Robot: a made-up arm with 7 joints. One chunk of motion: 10 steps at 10 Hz.
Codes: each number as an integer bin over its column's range. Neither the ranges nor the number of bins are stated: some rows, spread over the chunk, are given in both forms.
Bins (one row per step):
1: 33 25 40 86 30 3
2: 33 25 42 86 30 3
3: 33 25 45 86 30 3
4: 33 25 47 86 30 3
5: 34 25 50 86 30 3
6: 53 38 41 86 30 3
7: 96 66 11 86 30 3
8: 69 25 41 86 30 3
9: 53 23 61 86 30 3
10: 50 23 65 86 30 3
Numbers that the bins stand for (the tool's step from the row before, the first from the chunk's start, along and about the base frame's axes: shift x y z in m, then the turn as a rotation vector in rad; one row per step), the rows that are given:
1: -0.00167 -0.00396 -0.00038 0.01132 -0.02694 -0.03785
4: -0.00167 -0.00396 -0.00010 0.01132 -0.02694 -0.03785
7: 0.00279 0.00267 -0.00156 0.01132 -0.02694 -0.03785
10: -0.00046 -0.00428 0.00063 0.01132 -0.02694 -0.03785
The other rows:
2: -0.00167 -0.00396 -0.00030 0.01132 -0.02694 -0.03785
3: -0.00167 -0.00396 -0.00018 0.01132 -0.02694 -0.03785
5: -0.00160 -0.00396 0.00002 0.01132 -0.02694 -0.03785
6: -0.00025 -0.00186 -0.00034 0.01132 -0.02694 -0.03785
8: 0.00088 -0.00396 -0.00034 0.01132 -0.02694 -0.03785
9: -0.00025 -0.00428 0.00046 0.01132 -0.02694 -0.03785

